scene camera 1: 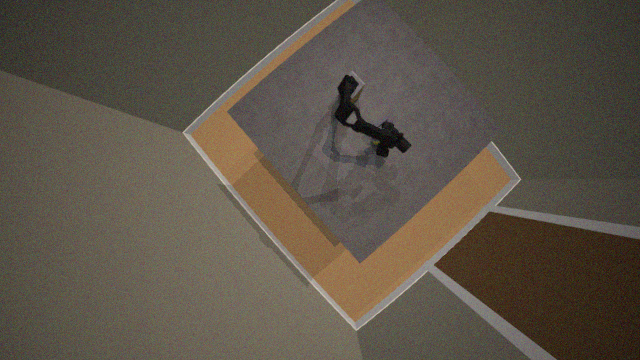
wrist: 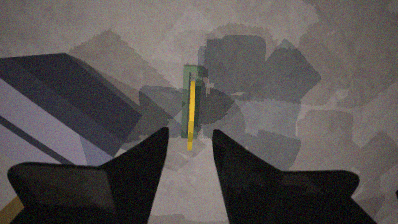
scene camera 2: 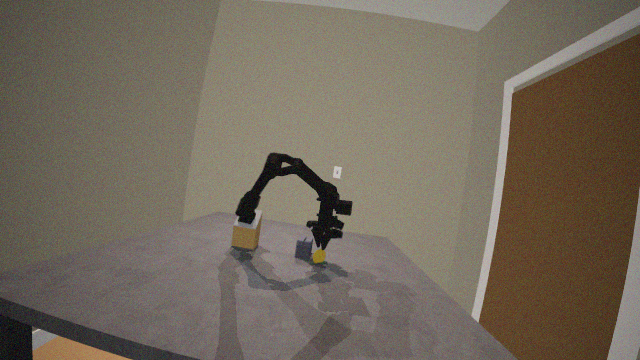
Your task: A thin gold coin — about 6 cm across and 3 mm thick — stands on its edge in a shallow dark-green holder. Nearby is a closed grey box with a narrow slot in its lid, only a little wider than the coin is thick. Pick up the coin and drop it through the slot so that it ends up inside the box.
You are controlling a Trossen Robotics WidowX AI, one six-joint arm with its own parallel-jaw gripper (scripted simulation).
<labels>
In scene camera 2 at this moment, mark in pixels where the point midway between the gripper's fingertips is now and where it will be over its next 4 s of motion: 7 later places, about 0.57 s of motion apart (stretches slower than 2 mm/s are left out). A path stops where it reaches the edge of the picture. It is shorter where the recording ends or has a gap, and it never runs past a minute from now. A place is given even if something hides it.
My gripper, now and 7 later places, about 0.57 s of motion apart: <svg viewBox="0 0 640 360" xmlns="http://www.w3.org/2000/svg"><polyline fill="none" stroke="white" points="320,248 319,255 318,260 318,259 320,249 321,241 319,239 318,239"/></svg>
</labels>
